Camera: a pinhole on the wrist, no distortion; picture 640 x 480 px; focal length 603.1 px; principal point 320.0 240.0 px. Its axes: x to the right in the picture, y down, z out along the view. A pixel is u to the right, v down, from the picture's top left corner.
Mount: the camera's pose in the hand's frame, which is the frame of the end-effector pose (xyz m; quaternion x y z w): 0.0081 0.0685 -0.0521 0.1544 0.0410 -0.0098 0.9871
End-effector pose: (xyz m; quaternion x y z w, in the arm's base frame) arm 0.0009 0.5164 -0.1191 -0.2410 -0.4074 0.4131 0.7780
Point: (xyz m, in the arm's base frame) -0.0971 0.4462 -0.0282
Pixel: 104.7 40.5
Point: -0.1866 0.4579 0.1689
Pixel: 287.4 95.0
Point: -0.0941 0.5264 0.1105
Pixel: 415.1 54.2
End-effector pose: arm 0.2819 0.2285 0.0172 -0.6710 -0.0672 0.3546 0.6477
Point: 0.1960 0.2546 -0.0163
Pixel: 30.2 375.0
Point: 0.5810 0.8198 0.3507
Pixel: outside the picture
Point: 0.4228 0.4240 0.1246
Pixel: outside the picture
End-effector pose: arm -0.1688 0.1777 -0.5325 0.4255 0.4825 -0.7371 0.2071
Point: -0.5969 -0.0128 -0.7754
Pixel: outside the picture
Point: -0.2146 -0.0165 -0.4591
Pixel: 119.1 299.4
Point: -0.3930 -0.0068 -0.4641
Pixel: 342.4 117.3
